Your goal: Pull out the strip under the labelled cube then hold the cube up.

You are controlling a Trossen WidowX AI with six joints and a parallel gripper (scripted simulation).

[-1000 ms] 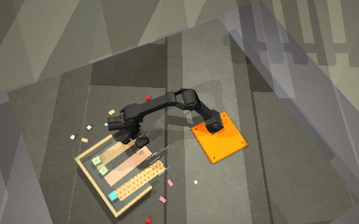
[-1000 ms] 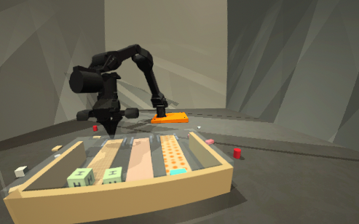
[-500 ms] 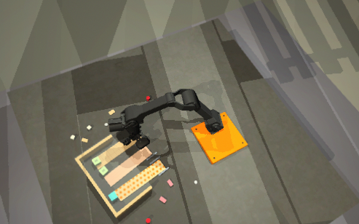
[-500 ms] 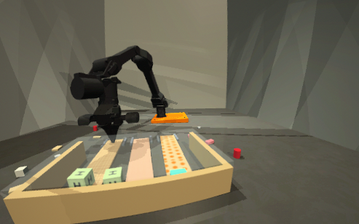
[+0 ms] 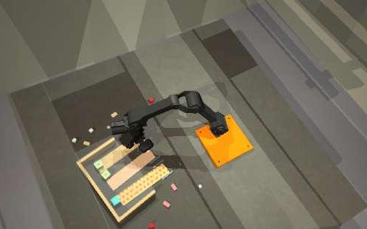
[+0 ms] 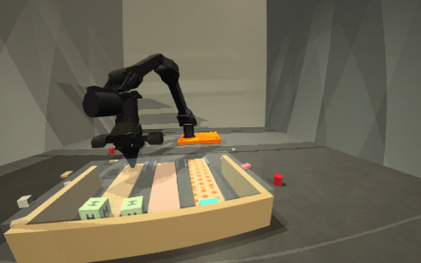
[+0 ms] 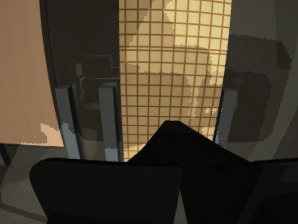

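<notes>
Now: gripper tip 10 cm short of the grid strip and 1 cm to the right of it.
</notes>
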